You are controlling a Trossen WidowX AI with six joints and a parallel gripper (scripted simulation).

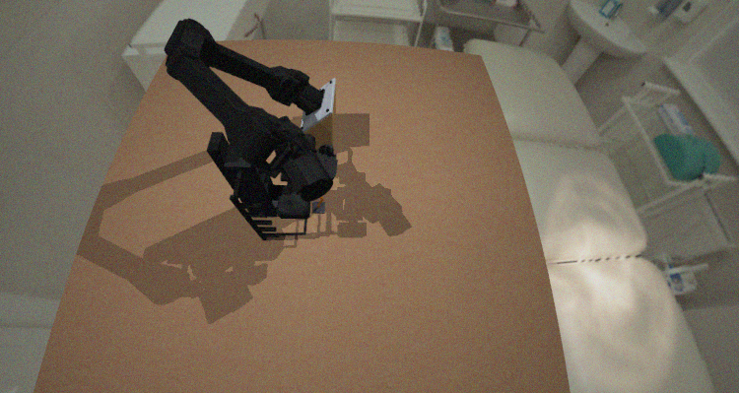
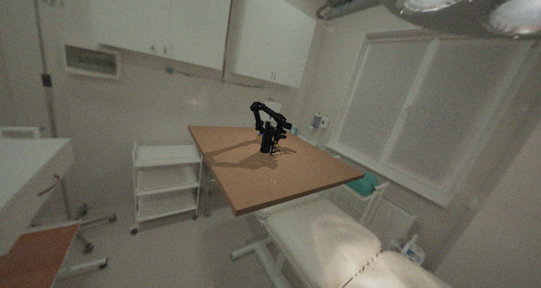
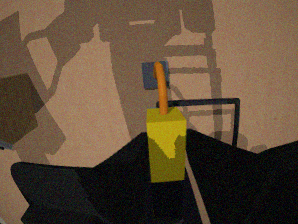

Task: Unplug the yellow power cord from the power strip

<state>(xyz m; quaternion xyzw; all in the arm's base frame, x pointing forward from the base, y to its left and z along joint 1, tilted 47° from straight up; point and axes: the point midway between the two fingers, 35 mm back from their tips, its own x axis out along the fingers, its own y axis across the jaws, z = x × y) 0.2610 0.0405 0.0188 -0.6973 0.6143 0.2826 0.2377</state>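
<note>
Right now the yellow plug is 10 mm ahead of my gripper tip and 30 mm to the right of it. The rest, counted from my gripper tip: black power strip 10 mm ahead, 110 mm to the right, 30 mm above; small grey block 30 mm to the left, 90 mm below.
</note>
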